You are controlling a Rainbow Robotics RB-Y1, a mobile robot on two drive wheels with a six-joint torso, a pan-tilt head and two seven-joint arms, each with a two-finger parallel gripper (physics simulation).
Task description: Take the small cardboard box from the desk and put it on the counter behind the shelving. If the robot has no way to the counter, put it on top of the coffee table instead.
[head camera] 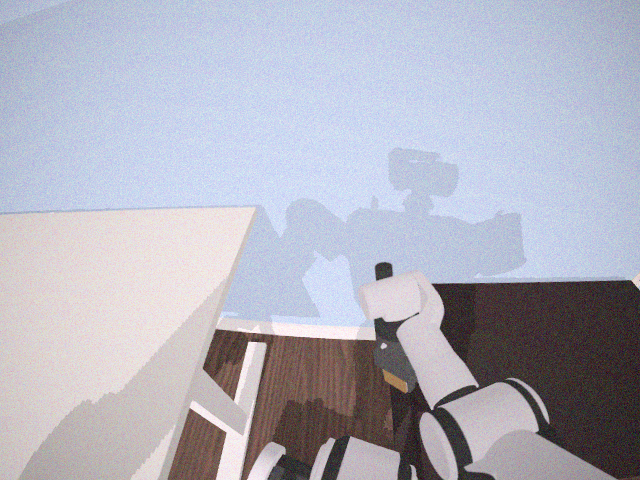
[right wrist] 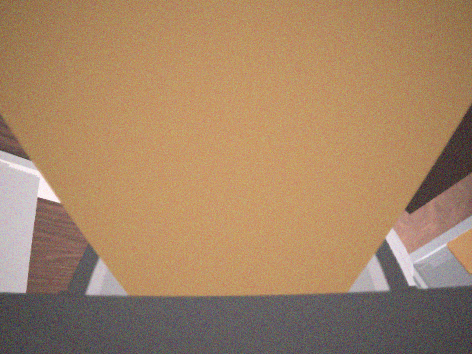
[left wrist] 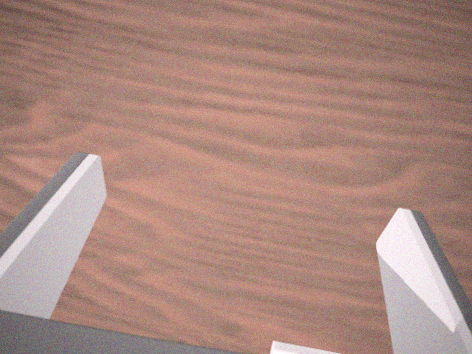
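Note:
The small cardboard box (head camera: 395, 380) (right wrist: 240, 150) is light brown. It fills most of the right wrist view, and a small part of it shows beneath the dark hand in the head view. My right gripper (head camera: 397, 364) (right wrist: 240, 280) is shut on it; the fingertips are hidden behind the box. My left gripper (left wrist: 246, 201) is open and empty, with wood-grain floor behind the fingers. The desk, the counter, the shelving and the coffee table cannot be told for certain in these views.
A large cream panel or top (head camera: 103, 273) with a white frame (head camera: 251, 372) stands at the left. A dark flat surface (head camera: 547, 335) lies at the right beside my right arm. A pale blue wall (head camera: 310, 103) rises behind. A grey object (right wrist: 440, 267) shows at the right wrist view's lower right.

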